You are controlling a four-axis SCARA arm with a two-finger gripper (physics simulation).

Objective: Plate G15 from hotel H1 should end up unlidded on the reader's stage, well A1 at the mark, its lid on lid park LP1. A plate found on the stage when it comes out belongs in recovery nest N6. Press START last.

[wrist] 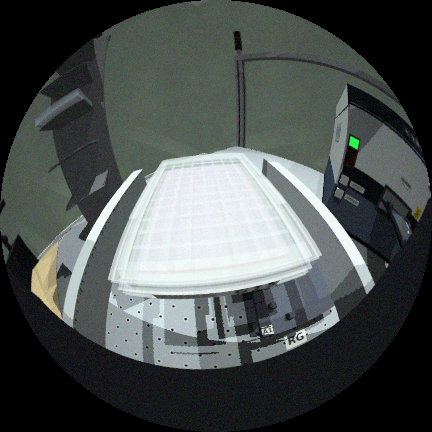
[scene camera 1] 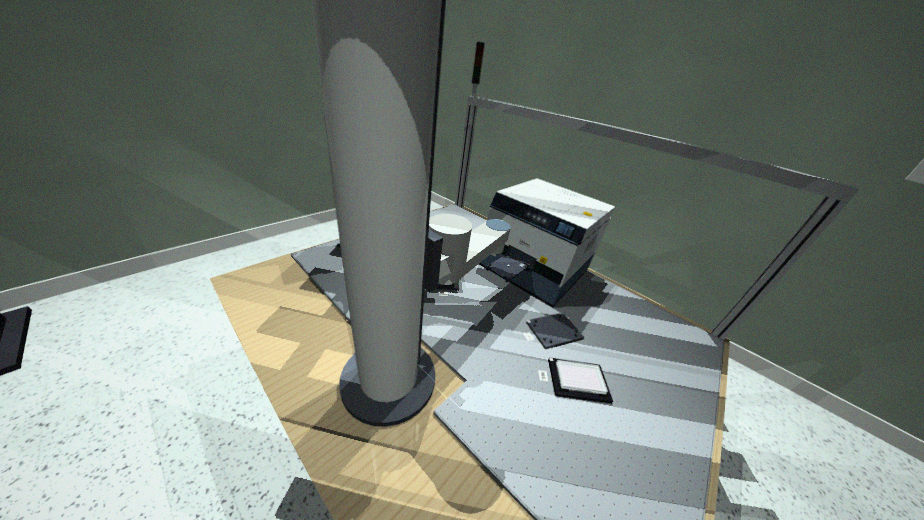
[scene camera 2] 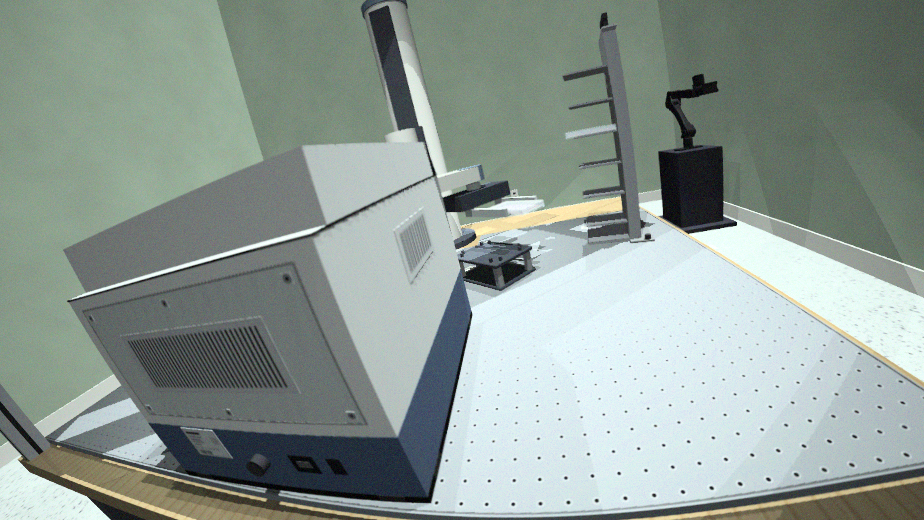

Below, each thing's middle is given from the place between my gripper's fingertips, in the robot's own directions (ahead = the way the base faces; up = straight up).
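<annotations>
There is the nest N6 [scene camera 1: 561,392], and I see it 14 cm below my hand, 1 cm ahead of it and 70 cm to the right of it.
</annotations>
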